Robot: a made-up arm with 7 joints.
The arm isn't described. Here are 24 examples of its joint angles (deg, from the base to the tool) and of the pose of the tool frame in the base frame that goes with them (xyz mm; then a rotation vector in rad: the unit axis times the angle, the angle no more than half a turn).
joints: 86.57 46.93 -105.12 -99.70 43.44 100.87 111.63
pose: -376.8 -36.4 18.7 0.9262 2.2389 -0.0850
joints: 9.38 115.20 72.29 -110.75 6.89 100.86 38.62
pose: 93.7 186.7 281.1 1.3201 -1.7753 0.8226
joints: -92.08 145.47 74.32 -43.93 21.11 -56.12 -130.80
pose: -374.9 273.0 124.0 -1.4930 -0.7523 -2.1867
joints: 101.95 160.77 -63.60 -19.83 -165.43 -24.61 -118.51
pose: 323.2 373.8 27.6 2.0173 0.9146 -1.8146
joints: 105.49 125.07 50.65 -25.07 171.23 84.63 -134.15
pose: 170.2 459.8 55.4 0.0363 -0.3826 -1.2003
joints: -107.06 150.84 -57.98 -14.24 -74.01 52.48 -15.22
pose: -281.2 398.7 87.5 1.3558 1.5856 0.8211
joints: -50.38 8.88 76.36 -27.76 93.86 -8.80 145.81
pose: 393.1 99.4 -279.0 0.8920 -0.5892 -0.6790
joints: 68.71 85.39 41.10 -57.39 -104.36 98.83 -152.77
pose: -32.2 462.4 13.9 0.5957 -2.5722 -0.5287
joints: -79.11 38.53 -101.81 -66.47 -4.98 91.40 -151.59
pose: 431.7 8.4 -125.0 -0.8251 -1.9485 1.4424
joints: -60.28 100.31 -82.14 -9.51 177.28 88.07 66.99
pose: 112.8 469.7 109.9 -1.3037 -0.3144 2.0631
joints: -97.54 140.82 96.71 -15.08 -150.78 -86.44 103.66
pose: -300.0 384.1 90.0 0.7723 -2.4483 0.3280
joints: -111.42 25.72 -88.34 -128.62 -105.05 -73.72 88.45
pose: 239.3 -176.6 41.5 -0.5151 -0.0884 2.3108
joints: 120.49 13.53 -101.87 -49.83 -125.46 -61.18 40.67
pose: -355.2 -267.5 163.1 -2.7779 -0.6864 -0.4719
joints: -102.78 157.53 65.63 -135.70 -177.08 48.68 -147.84
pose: -276.8 36.7 20.9 -1.5589 -0.2132 1.2005
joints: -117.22 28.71 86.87 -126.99 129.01 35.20 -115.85
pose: 188.2 164.6 174.6 -0.3827 1.7142 -0.7112
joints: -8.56 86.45 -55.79 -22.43 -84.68 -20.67 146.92
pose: 83.2 479.2 -88.0 0.9563 -0.1158 0.1115
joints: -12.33 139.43 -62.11 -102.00 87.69 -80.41 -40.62
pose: 91.8 332.5 142.3 1.0987 -1.8232 -1.2045
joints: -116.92 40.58 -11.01 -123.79 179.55 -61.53 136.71
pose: 142.0 -40.6 277.2 -1.6376 2.4645 0.4578
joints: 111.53 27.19 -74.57 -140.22 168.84 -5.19 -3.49
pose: -232.5 -131.4 2.1 0.6263 -1.0200 -2.5687
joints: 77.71 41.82 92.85 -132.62 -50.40 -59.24 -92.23
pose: -151.4 238.3 60.9 -0.9882 -0.5864 1.7476
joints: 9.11 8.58 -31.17 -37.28 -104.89 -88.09 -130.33
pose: 30.4 12.4 -485.0 -0.2866 1.4359 1.0664
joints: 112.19 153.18 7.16 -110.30 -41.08 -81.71 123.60
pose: 127.1 273.6 -180.3 -1.0642 1.6459 -0.4304
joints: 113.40 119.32 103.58 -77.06 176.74 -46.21 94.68
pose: 243.9 347.9 66.5 1.8006 1.1828 -1.7407
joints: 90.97 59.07 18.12 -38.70 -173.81 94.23 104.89
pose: -341.8 344.0 6.3 0.9319 -0.3520 -2.0849
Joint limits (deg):
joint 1: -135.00..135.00
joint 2: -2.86..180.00
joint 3: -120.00..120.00
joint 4: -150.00..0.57
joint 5: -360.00..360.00
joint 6: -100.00..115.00
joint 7: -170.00..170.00
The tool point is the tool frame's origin. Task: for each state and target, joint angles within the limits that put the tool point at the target. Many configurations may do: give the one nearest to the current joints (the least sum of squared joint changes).
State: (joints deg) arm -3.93 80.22 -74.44 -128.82 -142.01 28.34 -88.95
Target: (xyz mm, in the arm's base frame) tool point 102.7 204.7 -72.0
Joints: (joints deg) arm -16.20 97.87 -63.74 -149.88 -142.01 28.34 -88.95
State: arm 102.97 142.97 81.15 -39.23 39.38 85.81 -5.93
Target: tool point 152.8 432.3 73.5
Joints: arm 106.02 111.20 78.13 -56.93 39.38 85.81 -5.93
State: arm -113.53 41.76 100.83 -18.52 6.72 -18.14 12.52
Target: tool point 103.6 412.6 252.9
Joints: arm -133.20 84.72 90.41 -20.09 6.72 -18.14 12.52
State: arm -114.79 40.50 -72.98 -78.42 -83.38 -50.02 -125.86
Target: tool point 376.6 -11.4 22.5
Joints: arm -91.19 51.66 -85.09 -100.31 -83.38 -50.02 -125.86
